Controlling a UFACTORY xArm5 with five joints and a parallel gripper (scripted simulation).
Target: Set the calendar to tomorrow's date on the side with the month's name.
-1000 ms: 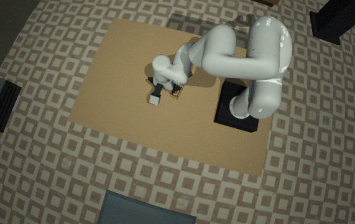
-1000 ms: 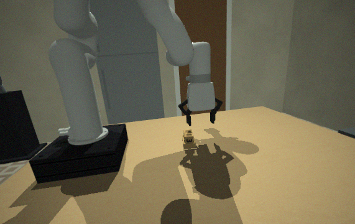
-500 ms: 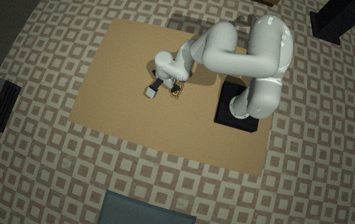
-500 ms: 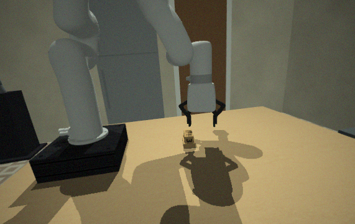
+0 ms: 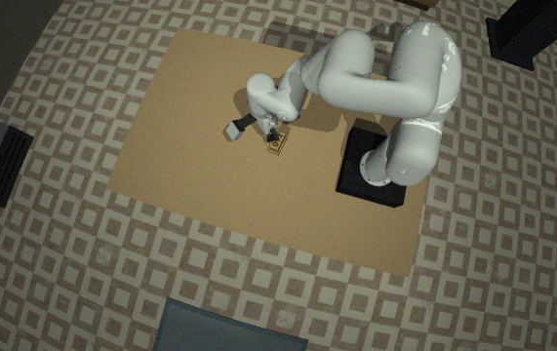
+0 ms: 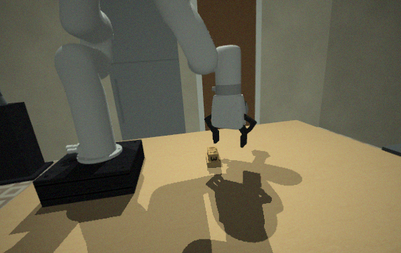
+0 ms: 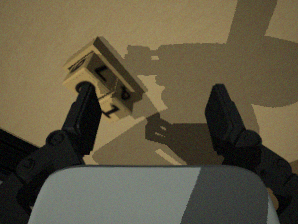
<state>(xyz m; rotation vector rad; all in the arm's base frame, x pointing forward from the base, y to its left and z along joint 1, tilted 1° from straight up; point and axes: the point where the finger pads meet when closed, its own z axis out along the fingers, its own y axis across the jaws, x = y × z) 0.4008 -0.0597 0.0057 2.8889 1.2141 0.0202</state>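
Now: the wooden date cube 60 mm behind my hand and 50 mm below it. From my hand the other things lie so: wooden calendar tray: 60 mm below, 50 mm behind, 20 mm to the left.
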